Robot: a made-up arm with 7 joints.
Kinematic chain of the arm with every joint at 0, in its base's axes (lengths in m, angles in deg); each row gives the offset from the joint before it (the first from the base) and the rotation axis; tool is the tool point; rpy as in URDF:
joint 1: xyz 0 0 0.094 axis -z
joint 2: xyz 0 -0.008 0.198 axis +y
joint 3: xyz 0 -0.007 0.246 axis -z
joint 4: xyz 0 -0.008 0.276 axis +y
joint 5: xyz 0 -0.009 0.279 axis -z
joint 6: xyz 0 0 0.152 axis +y
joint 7: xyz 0 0 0.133 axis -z
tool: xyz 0 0 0 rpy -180 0 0
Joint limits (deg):
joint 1: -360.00..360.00
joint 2: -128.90..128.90
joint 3: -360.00..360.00
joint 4: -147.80..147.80
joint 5: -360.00..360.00
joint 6: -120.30..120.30
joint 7: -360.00..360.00
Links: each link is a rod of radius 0.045 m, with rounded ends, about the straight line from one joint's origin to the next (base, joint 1, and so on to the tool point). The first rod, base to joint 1, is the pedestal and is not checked.
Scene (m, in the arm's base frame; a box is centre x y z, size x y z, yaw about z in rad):
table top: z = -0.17
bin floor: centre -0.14 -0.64 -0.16 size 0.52 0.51 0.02 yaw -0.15
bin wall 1: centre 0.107 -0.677 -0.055 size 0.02 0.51 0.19 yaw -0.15
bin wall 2: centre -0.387 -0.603 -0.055 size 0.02 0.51 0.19 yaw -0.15
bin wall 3: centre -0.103 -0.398 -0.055 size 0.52 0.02 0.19 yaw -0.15
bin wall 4: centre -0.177 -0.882 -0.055 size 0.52 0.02 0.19 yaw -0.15
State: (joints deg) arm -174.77 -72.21 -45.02 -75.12 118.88 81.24 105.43
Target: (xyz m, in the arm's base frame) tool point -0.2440 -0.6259 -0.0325
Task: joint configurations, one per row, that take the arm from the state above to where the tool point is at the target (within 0.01 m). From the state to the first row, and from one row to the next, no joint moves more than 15 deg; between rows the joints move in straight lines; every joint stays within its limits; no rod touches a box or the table.
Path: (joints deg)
1: -161.20 -58.61 -30.76 -81.90 120.97 71.73 115.51
2: -147.63 -45.01 -16.51 -88.69 123.06 62.21 125.60
3: -134.06 -31.41 -2.25 -95.47 125.16 52.70 135.68
4: -120.49 -17.81 12.00 -102.26 127.25 43.18 145.77
5: -109.62 -32.11 15.47 -95.76 128.09 49.44 135.68
6: -98.75 -46.41 18.93 -89.25 128.93 55.69 125.60
7: -87.89 -60.71 22.39 -82.75 129.78 61.94 115.51
8: -77.02 -75.01 25.85 -76.25 130.62 68.19 105.43

